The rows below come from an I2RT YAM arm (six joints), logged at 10 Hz.
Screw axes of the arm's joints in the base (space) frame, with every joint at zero. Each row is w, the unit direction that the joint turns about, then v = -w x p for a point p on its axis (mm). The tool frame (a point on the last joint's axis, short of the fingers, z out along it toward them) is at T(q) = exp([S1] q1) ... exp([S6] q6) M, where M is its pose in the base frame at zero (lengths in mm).
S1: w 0 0 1 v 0 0 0
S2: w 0 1 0 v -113.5 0 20
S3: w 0 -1 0 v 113.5 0 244
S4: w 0 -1 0 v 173.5 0 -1
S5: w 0 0 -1 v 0 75 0
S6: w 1 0 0 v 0 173.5 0
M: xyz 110.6 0 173.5 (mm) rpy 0 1.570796 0 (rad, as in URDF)
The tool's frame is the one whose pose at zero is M.
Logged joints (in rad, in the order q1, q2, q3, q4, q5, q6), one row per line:
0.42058 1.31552 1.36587 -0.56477 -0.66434 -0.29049
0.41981 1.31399 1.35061 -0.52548 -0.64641 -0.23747
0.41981 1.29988 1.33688 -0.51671 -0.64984 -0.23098
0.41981 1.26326 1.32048 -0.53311 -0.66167 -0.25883
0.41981 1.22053 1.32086 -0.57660 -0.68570 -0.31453
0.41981 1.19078 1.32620 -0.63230 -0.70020 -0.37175
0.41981 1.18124 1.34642 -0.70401 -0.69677 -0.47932
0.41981 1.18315 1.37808 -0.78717 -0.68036 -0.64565
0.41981 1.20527 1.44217 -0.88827 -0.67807 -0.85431
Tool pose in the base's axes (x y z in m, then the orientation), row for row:
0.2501 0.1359 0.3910 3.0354 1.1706 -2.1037
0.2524 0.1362 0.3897 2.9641 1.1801 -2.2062
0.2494 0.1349 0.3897 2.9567 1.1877 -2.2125
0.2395 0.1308 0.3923 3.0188 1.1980 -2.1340
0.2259 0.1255 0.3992 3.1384 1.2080 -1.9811
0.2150 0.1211 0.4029 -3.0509 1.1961 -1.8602
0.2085 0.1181 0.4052 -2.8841 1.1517 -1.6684
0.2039 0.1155 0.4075 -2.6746 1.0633 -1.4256
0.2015 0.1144 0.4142 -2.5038 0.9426 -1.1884
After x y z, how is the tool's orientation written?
As angles about the fixed x, y, z axes (roll, pitch, yaw), in radians.
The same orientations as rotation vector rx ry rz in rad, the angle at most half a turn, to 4 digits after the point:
-1.0802 1.7456 0.7690
-1.0261 1.7626 0.7763
-1.0220 1.7561 0.7815
-1.0502 1.7294 0.7751
-1.1055 1.6824 0.7642
-1.1575 1.6569 0.7492
-1.2411 1.6233 0.6928
-1.3646 1.5590 0.5938
-1.5207 1.4479 0.4916

